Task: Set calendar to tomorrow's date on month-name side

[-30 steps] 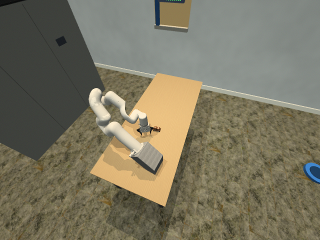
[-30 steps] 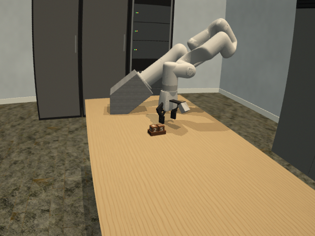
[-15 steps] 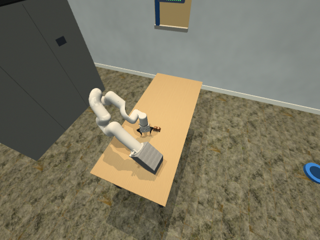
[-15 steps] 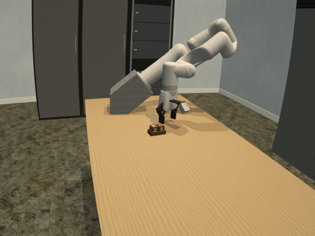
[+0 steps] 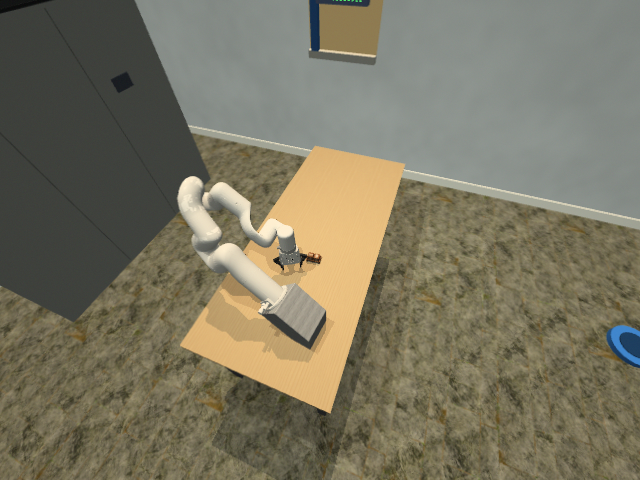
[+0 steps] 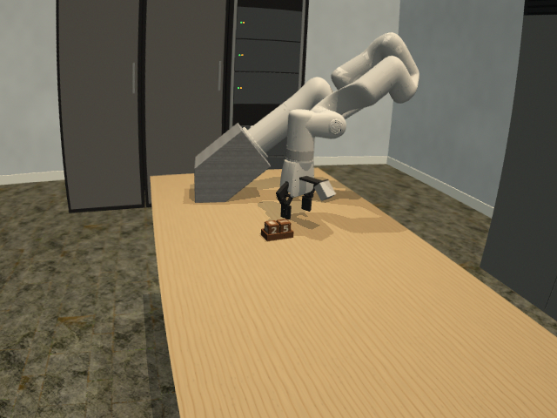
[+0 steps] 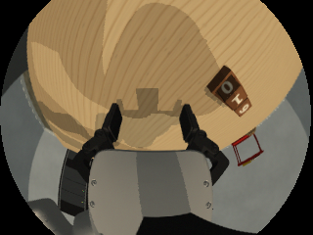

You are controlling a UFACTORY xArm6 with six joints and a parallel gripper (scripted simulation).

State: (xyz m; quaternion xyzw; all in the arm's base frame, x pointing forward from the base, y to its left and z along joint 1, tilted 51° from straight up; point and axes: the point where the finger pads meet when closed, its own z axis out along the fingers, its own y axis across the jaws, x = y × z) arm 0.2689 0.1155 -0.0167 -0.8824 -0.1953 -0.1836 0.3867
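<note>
The brown calendar tray lies 9 cm ahead of my hand, 9 cm to the right of it and 2 cm below it.
</note>
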